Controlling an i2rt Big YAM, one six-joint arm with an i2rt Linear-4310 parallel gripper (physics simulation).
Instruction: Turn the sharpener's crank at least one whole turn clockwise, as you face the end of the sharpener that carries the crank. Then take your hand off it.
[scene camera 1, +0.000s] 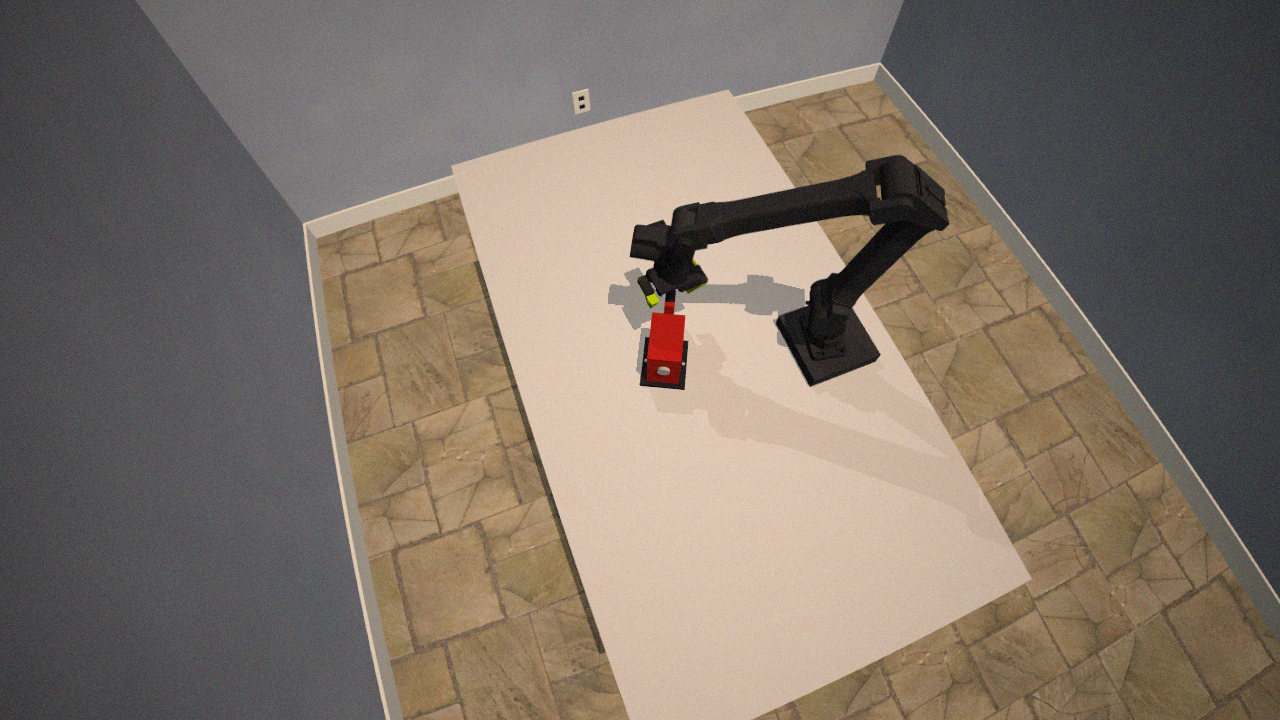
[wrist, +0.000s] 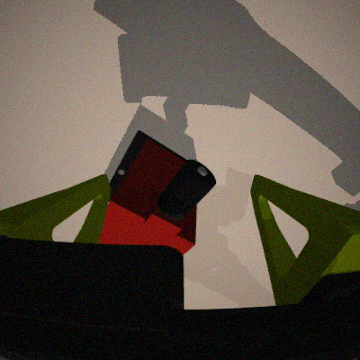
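Where they show: gripper, fingertip midpoint: (scene camera 1: 668, 298) (wrist: 180, 182); arm's base, link origin: (scene camera 1: 822, 336).
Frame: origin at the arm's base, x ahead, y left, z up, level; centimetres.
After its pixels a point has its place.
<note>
The red sharpener (scene camera 1: 666, 334) {x 37.7, y -2.0, z 9.0 cm} (wrist: 125, 221) {x 38.4, y -6.4, z 9.0 cm} stands upright on a black base plate on the pale table. Its crank end faces the gripper, and a round pale spot shows on its opposite end in the scene view. The crank's black handle (wrist: 186, 191) {x 35.2, y -11.7, z 10.4 cm} sticks out from the crank end near the top of the body. My gripper (scene camera 1: 674, 292) {x 35.6, y -11.1, z 8.7 cm} (wrist: 180, 182) {x 35.6, y -11.1, z 8.7 cm} is open and empty, pointing down at the crank end. In the wrist view the handle lies between the two green fingers, apart from both. The crank arm is partly hidden by the handle.
The pale table (scene camera 1: 760, 537) {x 25.3, y 42.3, z -3.8 cm} carries the arm's black base (scene camera 1: 827, 347) {x 0.6, y 4.1, z 2.3 cm}, to the right of the sharpener in the scene view. The arm reaches over the table from there. A wall with an outlet (scene camera 1: 580, 101) stands beyond the table's far edge.
</note>
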